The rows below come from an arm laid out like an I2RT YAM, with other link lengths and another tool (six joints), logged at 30 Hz.
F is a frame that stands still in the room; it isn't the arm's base.
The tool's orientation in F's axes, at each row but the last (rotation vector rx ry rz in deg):
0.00, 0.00, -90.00
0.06, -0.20, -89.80
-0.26, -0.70, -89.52
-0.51, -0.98, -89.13
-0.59, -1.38, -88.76
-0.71, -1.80, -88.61
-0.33, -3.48, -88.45
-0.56, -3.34, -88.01
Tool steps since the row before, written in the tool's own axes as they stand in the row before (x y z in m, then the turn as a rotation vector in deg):
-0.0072, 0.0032, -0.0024, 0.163, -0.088, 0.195
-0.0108, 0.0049, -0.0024, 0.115, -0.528, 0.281
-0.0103, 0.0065, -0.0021, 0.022, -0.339, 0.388
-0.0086, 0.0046, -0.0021, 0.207, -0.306, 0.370
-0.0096, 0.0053, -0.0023, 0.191, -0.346, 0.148
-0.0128, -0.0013, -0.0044, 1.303, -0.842, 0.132
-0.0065, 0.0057, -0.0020, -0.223, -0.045, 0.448
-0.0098, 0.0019, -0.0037, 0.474, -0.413, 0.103
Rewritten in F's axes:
0.0032, 0.0072, -0.0024, -0.088, -0.163, 0.195
0.0049, 0.0108, -0.0024, -0.528, -0.116, 0.280
0.0064, 0.0103, -0.0022, -0.341, -0.021, 0.387
0.0045, 0.0086, -0.0022, -0.305, -0.205, 0.372
0.0051, 0.0097, -0.0025, -0.343, -0.195, 0.149
-0.0016, 0.0126, -0.0048, -0.812, -1.319, 0.159
0.0056, 0.0066, -0.0021, -0.067, 0.240, 0.436
0.0017, 0.0097, -0.0041, -0.400, -0.483, 0.111

